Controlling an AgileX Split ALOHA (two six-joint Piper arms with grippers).
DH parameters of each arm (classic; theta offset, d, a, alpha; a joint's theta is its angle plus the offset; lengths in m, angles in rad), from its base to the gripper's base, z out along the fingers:
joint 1: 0 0.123 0 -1.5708
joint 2: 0.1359 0 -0.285 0
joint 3: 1.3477 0 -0.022 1.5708
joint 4: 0 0.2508 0 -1.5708
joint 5: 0 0 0.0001 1.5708
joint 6: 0 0.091 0 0
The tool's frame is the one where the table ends.
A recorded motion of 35 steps. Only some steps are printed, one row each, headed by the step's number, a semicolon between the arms.
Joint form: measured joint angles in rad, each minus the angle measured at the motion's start. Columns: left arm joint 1, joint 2, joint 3, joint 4, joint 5, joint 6; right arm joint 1, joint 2, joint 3, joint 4, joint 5, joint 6.
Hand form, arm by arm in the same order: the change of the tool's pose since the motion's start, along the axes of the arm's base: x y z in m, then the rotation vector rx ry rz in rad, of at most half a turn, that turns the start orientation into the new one. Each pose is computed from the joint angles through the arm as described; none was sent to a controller.
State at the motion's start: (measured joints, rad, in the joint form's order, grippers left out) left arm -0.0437 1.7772 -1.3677 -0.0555 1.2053 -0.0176; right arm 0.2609 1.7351 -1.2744 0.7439 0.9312 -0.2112
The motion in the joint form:
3: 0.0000 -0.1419 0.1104 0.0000 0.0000 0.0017; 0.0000 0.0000 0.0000 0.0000 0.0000 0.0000
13: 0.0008 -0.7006 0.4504 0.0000 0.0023 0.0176; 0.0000 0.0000 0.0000 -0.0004 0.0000 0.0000
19: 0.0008 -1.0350 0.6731 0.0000 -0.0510 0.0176; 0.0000 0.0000 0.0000 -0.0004 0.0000 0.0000
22: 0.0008 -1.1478 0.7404 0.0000 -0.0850 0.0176; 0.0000 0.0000 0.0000 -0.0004 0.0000 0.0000
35: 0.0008 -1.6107 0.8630 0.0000 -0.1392 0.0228; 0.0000 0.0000 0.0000 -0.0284 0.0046 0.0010
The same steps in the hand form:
3: -0.0343 0.0015 0.0187 -0.0013 -0.0316 -0.0017; 0.0000 0.0000 0.0000 0.0000 0.0000 0.0000
13: -0.1664 0.0074 0.0646 -0.0079 -0.2487 -0.0167; 0.0000 0.0000 0.0000 -0.0004 -0.0001 0.0001
19: -0.2364 0.0105 0.0505 -0.0131 -0.4135 -0.0135; 0.0000 0.0000 0.0000 -0.0004 -0.0001 0.0001
22: -0.2553 0.0114 0.0434 -0.0157 -0.4929 -0.0115; 0.0000 0.0000 0.0000 -0.0004 -0.0001 0.0001
35: -0.3239 0.0145 0.0350 -0.0278 -0.8874 -0.0121; -0.0005 -0.0016 -0.0013 -0.0252 -0.0026 0.0124

